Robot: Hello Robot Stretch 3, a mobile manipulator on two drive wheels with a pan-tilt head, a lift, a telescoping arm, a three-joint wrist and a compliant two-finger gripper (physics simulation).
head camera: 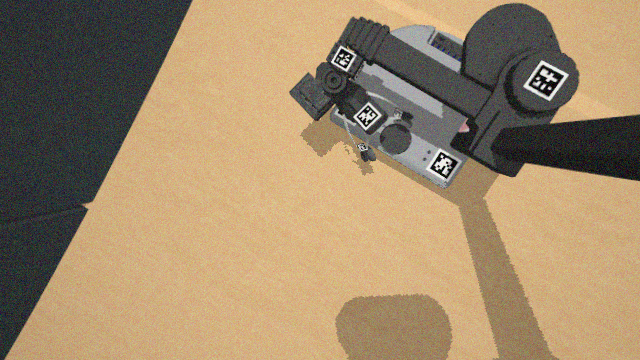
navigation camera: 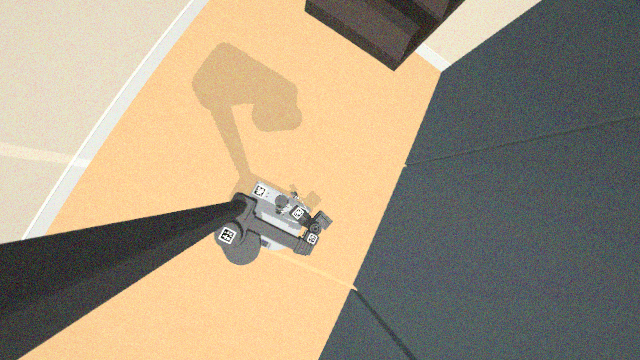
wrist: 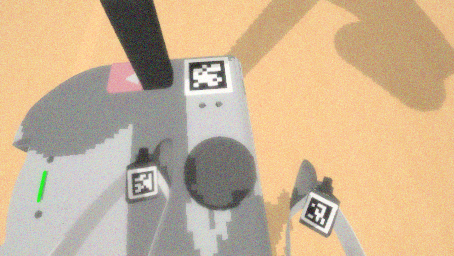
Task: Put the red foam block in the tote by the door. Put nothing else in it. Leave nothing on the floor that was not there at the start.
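Where they show: gripper, between the fingertips: (head camera: 390, 141) (navigation camera: 284, 200); robot's base, origin of its link: (head camera: 394, 137) (navigation camera: 280, 200).
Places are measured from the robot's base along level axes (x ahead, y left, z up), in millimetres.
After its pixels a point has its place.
My gripper (head camera: 385, 134) @[x 16, y -7, z 204 mm] (navigation camera: 287, 202) @[x 16, y -7, z 204 mm] (wrist: 234, 166) @[x 16, y -7, z 204 mm] is open, with its two fingers wide apart. No object shows between the fingertips. It hangs over the edge of my own base (head camera: 425, 167) @[x 26, y 97, z 160 mm] (navigation camera: 270, 196) @[x 0, y 67, z 160 mm] (wrist: 220, 120); in the wrist view the left finger is over the base and the right finger is over the floor beside it. The red foam block and the tote do not show in these views.
A dark brown shelf unit (navigation camera: 350, 34) @[x 1269, y 149, z 55 mm] stands at the top of the navigation view. A dark surface (head camera: 65, 100) @[x 320, y -681, z 300 mm] (navigation camera: 500, 200) @[x 388, y -680, z 726 mm] borders the tan floor (head camera: 225, 225) @[x 479, y -288, z 1 mm] (navigation camera: 350, 125) @[x 690, y -172, z 1 mm] (wrist: 325, 125). A pale wall (navigation camera: 60, 65) @[x 64, y 1050, z 375 mm] with a white skirting board (navigation camera: 131, 85) @[x 171, y 1039, z 67 mm] runs along the left.
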